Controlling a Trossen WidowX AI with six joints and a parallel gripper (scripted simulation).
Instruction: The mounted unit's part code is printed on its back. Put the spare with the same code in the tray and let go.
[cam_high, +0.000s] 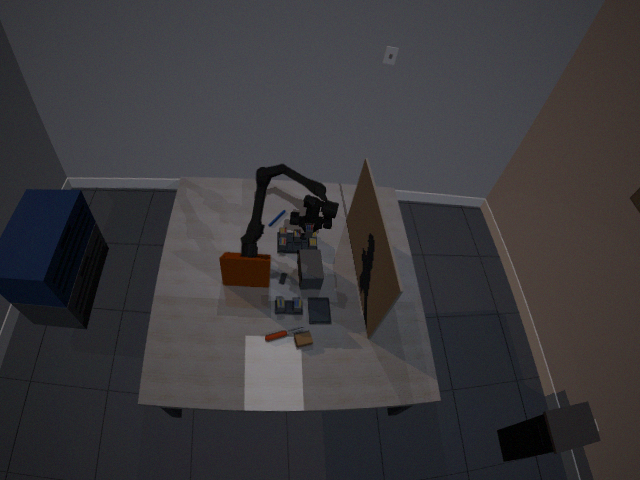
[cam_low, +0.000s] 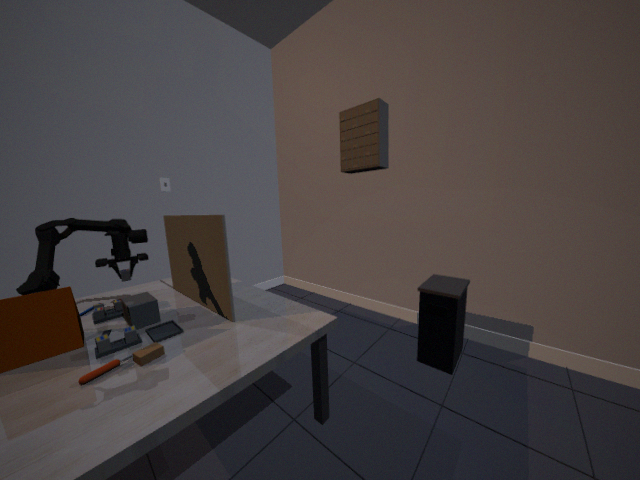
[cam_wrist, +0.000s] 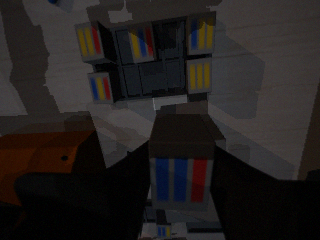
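Right now my gripper tip is 31 cm to the left of the dark flat tray, 17 cm above it and 10 cm short of it. Also, from my gripper tip: grey mounted unit 12 cm below, 11 cm to the right, 3 cm ahead; tall tan board 28 cm ahead, 8 cm to the right, 5 cm above; spare block 2 cm above.
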